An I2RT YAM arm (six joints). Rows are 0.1 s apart.
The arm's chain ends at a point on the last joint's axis. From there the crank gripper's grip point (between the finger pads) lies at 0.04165 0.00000 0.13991 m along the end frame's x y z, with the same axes.
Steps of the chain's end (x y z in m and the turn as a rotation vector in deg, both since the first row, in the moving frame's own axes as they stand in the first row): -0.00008, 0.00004, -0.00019, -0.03, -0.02, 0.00; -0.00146, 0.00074, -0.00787, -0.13, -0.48, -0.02; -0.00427, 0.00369, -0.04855, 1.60, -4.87, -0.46; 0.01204, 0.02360, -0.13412, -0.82, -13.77, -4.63; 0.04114, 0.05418, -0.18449, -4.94, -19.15, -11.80
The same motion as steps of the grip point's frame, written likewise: -0.00013, 0.00011, -0.00018, -0.03, -0.02, 0.00; -0.00263, 0.00104, -0.00753, -0.13, -0.48, -0.02; -0.01631, -0.00055, -0.04558, 1.60, -4.87, -0.46; -0.02248, 0.02367, -0.12823, -0.82, -13.77, -4.63; -0.00631, 0.06291, -0.17880, -4.94, -19.15, -11.80
